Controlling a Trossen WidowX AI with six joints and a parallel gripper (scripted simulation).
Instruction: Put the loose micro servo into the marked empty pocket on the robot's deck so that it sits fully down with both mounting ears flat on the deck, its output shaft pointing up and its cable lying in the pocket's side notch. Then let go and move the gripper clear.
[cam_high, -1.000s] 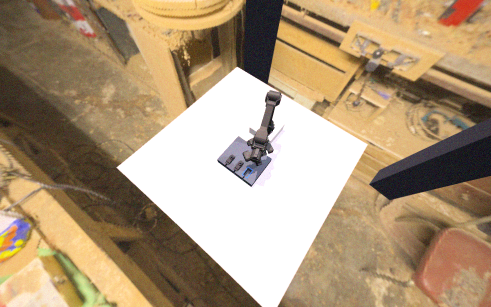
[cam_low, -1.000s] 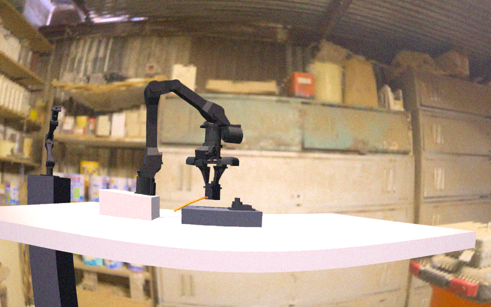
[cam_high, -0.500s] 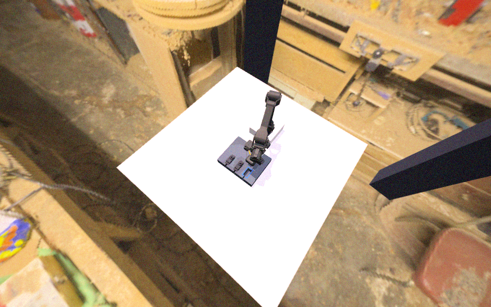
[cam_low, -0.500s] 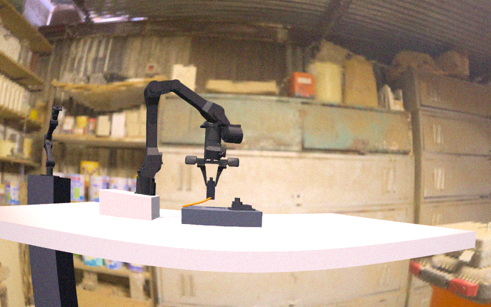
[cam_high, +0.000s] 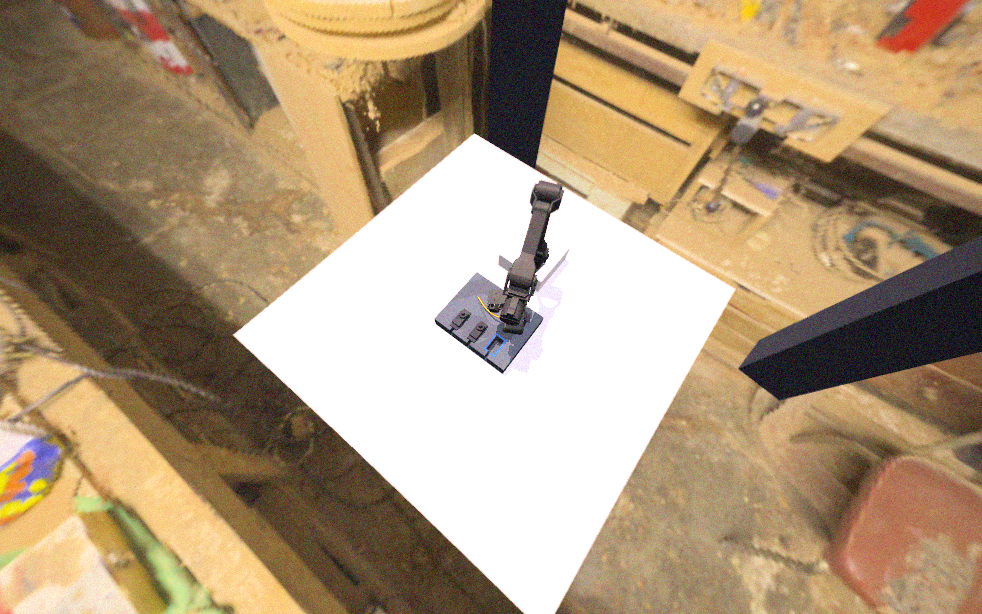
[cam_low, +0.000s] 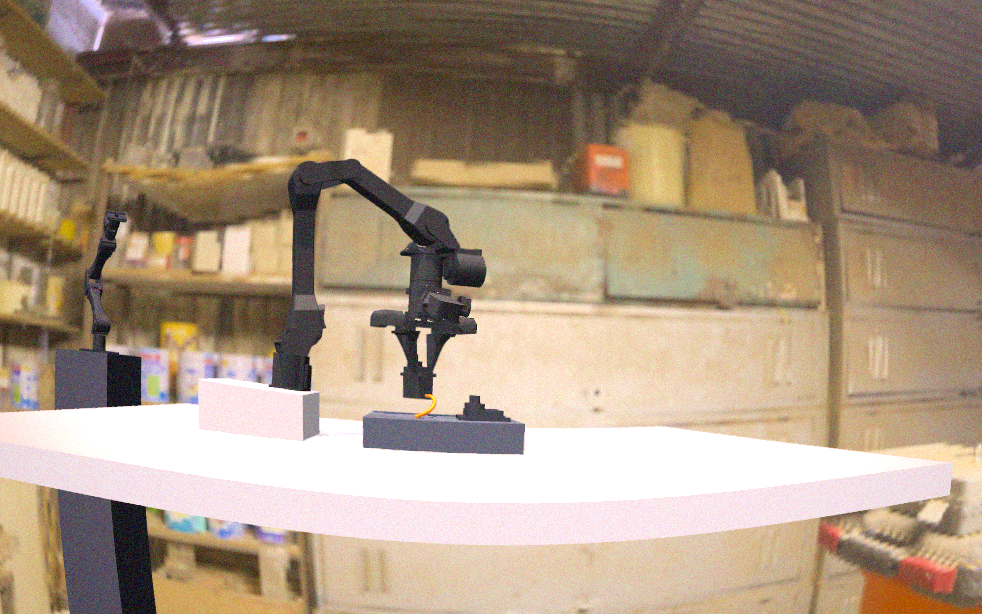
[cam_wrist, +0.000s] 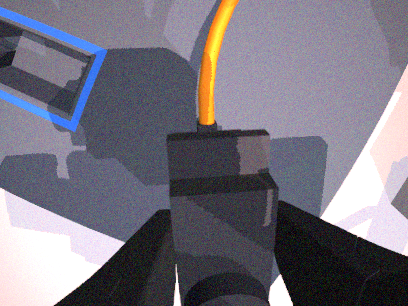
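Now: the grey deck 100 mm below my gripper tip and 80 mm to the right of it.
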